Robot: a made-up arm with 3 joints. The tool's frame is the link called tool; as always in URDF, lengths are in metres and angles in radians. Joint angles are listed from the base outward. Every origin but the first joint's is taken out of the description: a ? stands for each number. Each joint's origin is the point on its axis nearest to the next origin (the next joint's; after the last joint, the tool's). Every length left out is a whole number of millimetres.
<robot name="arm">
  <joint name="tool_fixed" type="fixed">
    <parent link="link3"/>
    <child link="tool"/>
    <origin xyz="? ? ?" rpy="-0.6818 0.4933 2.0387"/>
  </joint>
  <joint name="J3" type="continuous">
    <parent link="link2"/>
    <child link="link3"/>
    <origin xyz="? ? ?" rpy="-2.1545 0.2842 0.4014"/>
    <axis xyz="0 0 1"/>
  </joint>
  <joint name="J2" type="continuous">
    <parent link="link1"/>
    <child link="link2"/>
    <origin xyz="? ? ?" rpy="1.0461 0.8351 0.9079"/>
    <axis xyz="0 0 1"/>
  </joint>
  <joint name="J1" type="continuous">
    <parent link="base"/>
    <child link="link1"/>
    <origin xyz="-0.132 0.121 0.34" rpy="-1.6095 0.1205 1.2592"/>
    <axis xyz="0 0 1"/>
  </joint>
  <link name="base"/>
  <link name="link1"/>
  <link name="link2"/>
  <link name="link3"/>
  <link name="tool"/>
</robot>
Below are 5 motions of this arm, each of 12 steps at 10 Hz.
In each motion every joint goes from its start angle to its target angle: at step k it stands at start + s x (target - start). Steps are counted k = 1, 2, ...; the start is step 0. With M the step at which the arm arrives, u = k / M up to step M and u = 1 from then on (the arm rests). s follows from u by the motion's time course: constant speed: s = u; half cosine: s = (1 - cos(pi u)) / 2; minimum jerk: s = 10 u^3 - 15 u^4 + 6 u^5.
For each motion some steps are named. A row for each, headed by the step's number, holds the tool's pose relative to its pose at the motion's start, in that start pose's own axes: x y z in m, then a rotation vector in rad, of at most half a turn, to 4 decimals.
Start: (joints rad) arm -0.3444 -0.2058 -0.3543
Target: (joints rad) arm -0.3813 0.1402 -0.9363
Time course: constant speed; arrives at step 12
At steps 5, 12:
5: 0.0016 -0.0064 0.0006 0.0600 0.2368 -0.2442
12: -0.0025 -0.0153 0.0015 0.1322 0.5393 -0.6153

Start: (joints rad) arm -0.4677 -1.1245 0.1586
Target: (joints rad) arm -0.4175 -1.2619 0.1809
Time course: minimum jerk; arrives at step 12
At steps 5, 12:
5: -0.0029 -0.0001 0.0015 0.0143 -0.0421 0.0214
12: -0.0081 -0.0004 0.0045 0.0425 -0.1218 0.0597

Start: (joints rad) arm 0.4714 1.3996 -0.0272
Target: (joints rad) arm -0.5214 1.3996 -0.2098
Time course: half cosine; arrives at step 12
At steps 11, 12:
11: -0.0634 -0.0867 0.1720 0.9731 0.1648 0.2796
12: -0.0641 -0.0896 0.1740 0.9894 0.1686 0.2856

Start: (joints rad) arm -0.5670 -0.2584 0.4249
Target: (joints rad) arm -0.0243 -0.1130 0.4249
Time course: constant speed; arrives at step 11
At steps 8, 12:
8: -0.0933 -0.0252 0.0106 -0.0239 0.2230 0.3802
12: -0.1242 -0.0433 0.0173 -0.0431 0.3052 0.5228

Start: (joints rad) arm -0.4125 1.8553 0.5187
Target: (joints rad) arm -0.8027 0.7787 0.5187
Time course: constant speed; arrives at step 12
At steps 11, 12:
11: -0.0293 -0.0150 0.0385 0.2796 -1.1155 -0.0855
12: -0.0308 -0.0169 0.0431 0.3087 -1.2136 -0.1105

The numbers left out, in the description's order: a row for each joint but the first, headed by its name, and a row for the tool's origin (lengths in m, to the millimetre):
tool: -0.034 0.019 0
J3: 0.05 0.048 0
J2: 0.227 -0.076 0

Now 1 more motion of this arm.
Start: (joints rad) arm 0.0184 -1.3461 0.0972
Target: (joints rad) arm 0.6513 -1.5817 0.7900
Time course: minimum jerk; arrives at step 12
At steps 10, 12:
10: -0.0907 -0.0251 0.1302 0.2319 -0.3888 0.6589
12: -0.0931 -0.0277 0.1351 0.2436 -0.4078 0.6761

